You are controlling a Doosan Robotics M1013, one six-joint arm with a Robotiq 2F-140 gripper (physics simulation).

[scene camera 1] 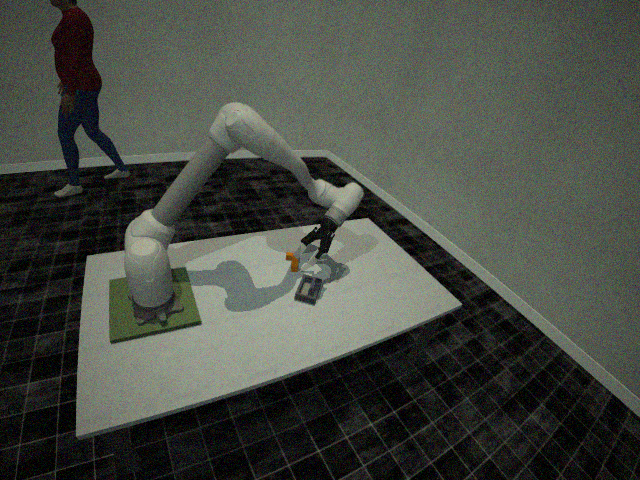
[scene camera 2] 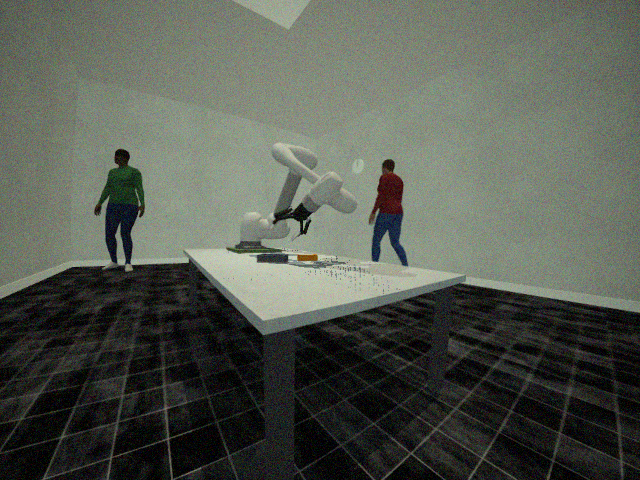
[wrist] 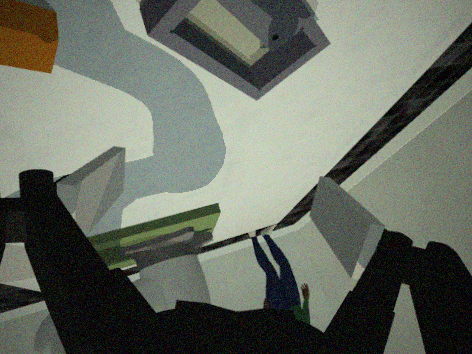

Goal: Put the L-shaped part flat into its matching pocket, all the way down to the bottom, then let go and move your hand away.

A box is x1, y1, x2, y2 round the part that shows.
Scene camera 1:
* gripper: [293, 217, 337, 266]
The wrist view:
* gripper: [0, 146, 471, 353]
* orange L-shaped part: [0, 0, 58, 73], on the table
